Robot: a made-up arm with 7 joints.
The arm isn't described. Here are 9 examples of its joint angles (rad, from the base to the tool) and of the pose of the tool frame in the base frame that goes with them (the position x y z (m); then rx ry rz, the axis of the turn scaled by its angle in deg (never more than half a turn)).
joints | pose
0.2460 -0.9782 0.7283 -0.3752 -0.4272 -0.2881 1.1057 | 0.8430 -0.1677 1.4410 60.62 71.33 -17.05
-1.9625 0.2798 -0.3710 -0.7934 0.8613 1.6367 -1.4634 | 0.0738 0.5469 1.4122 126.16 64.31 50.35
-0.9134 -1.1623 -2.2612 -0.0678 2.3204 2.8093 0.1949 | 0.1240 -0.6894 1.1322 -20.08 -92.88 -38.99
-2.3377 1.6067 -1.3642 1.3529 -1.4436 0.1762 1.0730 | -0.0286 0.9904 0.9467 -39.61 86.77 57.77
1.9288 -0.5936 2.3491 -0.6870 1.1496 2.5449 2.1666 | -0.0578 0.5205 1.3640 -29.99 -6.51 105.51
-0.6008 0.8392 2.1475 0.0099 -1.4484 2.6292 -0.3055 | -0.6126 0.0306 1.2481 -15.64 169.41 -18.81
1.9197 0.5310 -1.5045 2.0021 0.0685 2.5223 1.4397 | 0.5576 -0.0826 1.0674 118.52 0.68 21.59
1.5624 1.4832 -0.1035 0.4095 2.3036 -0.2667 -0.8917 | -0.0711 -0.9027 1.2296 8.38 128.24 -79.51
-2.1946 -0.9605 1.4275 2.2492 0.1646 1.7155 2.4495 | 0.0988 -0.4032 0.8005 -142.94 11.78 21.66
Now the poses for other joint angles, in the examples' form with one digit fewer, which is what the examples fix.
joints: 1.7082 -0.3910 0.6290 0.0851 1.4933 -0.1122 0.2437
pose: -0.172 0.478 1.735 15.4 -48.2 -142.5
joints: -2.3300 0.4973 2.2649 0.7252 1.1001 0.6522 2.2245
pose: 0.649 0.211 1.357 139.2 75.1 -15.3
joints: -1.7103 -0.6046 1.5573 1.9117 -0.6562 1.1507 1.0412
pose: 0.470 -0.307 1.189 50.7 43.2 -28.8
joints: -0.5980 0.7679 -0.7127 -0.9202 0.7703 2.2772 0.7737
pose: -0.562 0.281 1.052 -76.4 -120.8 102.0
